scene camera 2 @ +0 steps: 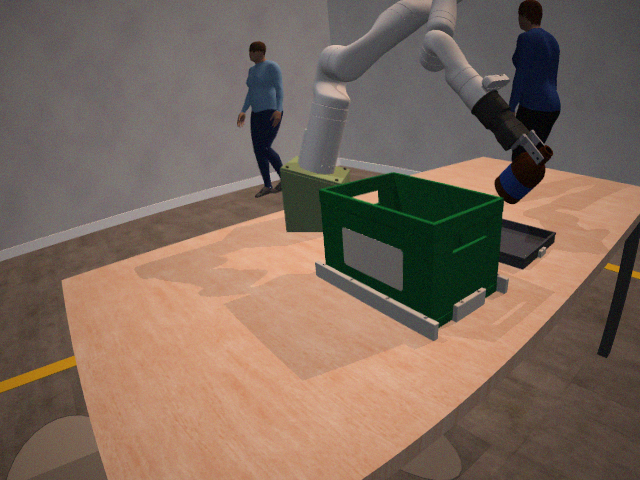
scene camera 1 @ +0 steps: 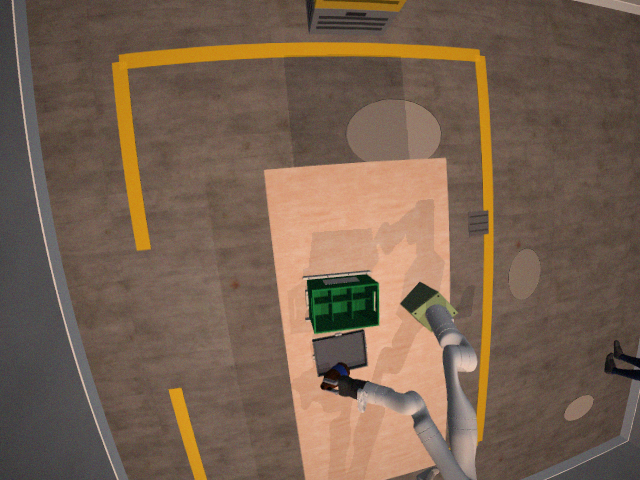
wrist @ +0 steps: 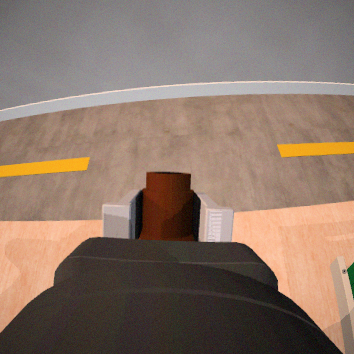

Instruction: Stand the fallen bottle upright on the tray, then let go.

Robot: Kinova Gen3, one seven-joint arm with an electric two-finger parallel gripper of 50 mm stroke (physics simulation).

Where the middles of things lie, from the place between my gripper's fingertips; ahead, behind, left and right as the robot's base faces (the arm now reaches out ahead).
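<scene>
Brown bottle (scene camera 2: 523,174): hand 4 cm above it, 6 cm past it.
</scene>
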